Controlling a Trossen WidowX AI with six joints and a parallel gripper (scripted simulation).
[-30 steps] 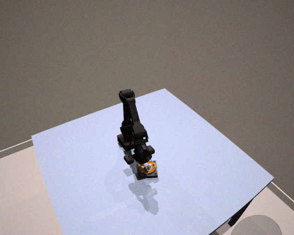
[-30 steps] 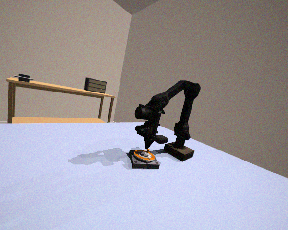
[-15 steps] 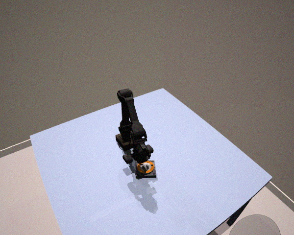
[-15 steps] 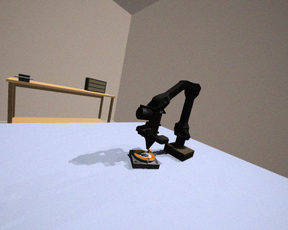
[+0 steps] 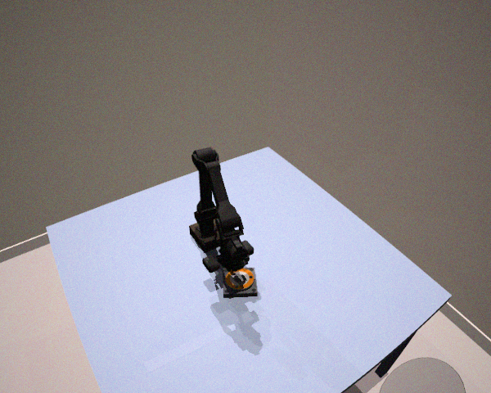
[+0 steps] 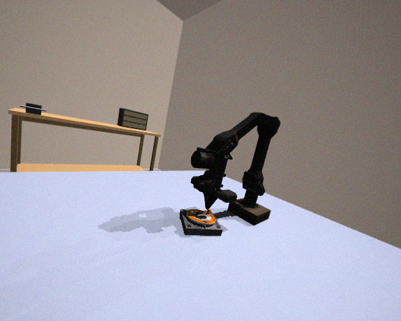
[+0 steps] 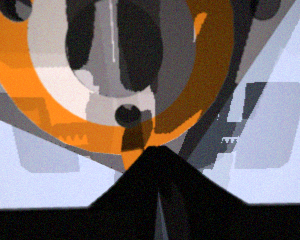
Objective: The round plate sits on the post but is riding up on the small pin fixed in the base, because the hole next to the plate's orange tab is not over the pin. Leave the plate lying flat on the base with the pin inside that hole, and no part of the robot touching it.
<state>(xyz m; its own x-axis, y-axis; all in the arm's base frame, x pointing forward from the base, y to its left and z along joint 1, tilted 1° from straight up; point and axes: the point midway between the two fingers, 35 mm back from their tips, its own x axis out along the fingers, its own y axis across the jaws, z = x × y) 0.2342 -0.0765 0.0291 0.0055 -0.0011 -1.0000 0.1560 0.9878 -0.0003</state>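
Right now the base is 50 mm ahead of my gripper tip, 20 mm below it and 10 mm to the left of it.
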